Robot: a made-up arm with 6 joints.
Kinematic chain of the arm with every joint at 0, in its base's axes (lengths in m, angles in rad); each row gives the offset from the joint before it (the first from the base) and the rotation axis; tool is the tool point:
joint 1: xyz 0 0 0.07 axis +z
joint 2: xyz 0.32 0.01 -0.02 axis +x
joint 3: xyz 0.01 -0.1 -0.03 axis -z
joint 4: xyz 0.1 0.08 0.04 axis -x
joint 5: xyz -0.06 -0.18 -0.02 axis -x
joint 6: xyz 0 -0.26 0.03 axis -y
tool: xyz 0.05 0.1 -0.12
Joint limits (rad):
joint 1: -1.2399..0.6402
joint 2: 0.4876..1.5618
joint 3: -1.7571..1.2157
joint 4: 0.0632..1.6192
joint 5: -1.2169..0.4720
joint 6: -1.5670..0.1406
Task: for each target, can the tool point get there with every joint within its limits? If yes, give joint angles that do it. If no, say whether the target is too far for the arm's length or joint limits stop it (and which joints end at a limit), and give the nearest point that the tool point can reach.
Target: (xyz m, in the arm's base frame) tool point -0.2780 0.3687 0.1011
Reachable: no: joint limits stop it (at a limit: joint 1, joint 2, joint 3, joint 4, joint 6) | nearest point 0.0310 0.2229 -0.0300 | short by 0.366 m
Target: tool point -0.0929 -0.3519 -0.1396
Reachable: yes | joints -0.9308 1.3668 0.4430 1.0849 -0.0957 -0.9724
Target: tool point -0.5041 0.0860 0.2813
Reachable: no: joint limits stop it (at a limit: joint 1, joint 2, joint 3) | nearest point -0.2094 -0.1932 0.1313 | short by 0.433 m
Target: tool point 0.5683 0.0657 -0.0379
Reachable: yes | joints 0.4957 1.2124 -1.4058 1.0268 -0.4214 -0.9319
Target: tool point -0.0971 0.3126 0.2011
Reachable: no: joint limits stop it (at a limit: joint 1, joint 2, joint 3, joint 4, joint 5, joint 6) | nearest point 0.0348 0.2285 -0.0277 | short by 0.277 m
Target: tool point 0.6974 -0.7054 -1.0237
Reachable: no: too far | nearest point 0.3507 -0.3547 -0.2982 | short by 0.877 m
